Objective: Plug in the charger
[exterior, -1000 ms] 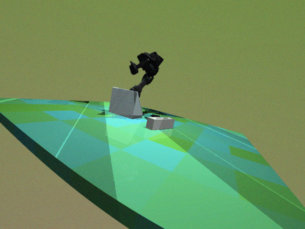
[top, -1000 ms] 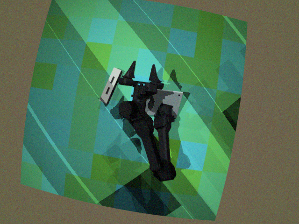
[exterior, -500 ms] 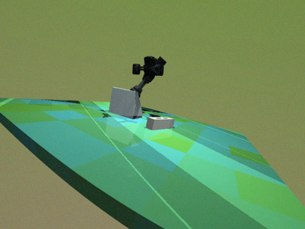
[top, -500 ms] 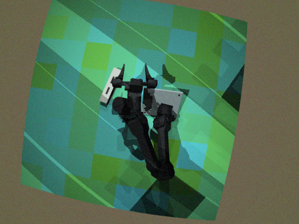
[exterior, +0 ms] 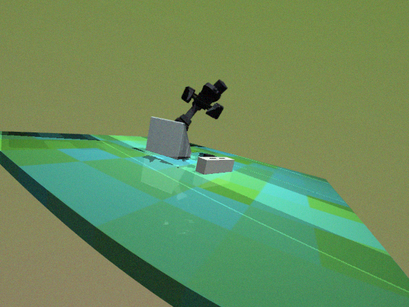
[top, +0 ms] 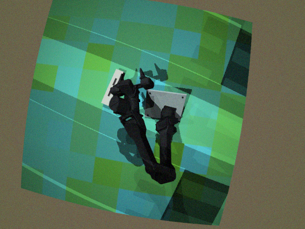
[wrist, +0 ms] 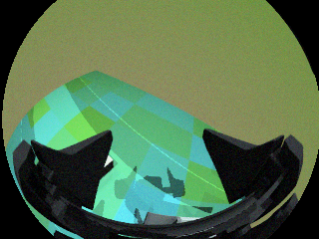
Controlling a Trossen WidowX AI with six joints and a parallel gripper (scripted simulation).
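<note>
The dark charger lies 1 cm ahead of my gripper tip, 21 cm to the left of it and 22 cm below it.
</note>
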